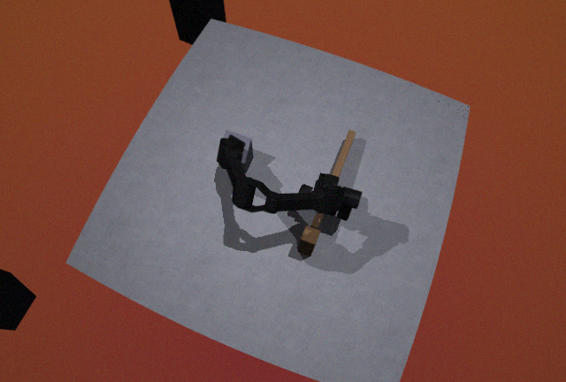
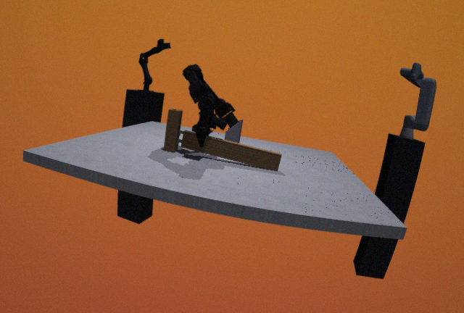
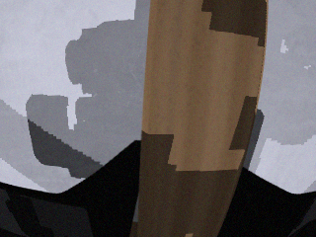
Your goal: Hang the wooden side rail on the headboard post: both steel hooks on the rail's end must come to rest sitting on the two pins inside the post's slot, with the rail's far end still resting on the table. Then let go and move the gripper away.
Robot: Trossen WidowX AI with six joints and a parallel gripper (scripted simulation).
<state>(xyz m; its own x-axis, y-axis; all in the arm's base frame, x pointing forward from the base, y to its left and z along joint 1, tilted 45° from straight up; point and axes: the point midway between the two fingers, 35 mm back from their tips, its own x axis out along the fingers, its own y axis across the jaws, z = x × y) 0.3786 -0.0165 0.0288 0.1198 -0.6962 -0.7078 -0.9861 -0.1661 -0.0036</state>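
The wooden headboard post is 20 mm ahead of my gripper tip, 140 mm to the right of it and 40 mm above it.
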